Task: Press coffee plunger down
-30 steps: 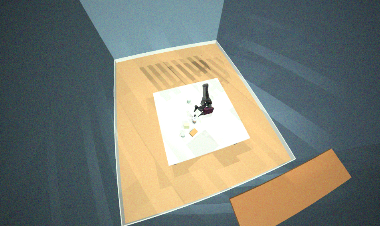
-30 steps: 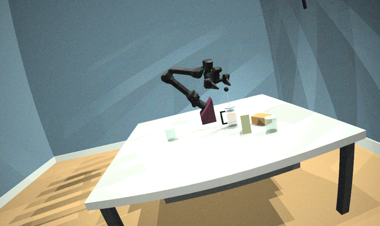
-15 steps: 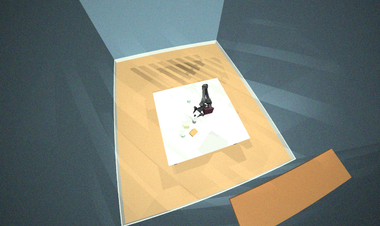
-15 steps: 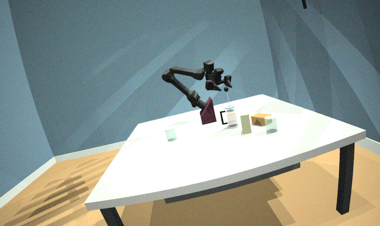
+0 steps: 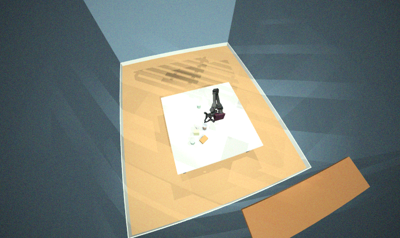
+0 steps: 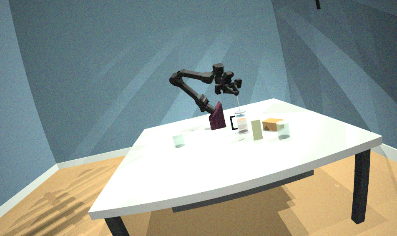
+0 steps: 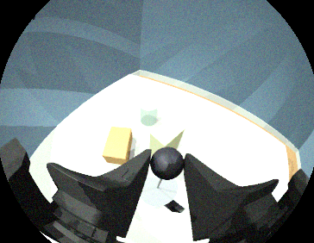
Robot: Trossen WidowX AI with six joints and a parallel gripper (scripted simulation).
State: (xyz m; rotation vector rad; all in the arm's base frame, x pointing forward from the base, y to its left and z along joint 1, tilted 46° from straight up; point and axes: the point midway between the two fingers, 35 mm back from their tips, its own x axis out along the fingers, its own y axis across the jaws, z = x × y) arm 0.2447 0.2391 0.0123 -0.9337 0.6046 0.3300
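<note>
Now: gripper tip 1 cm past the coffee press, 2 cm to the left of it and 13 cm above it. Also, from my gripper tip: orange box: 4 cm ahead, 18 cm to the left, 22 cm below.
</note>
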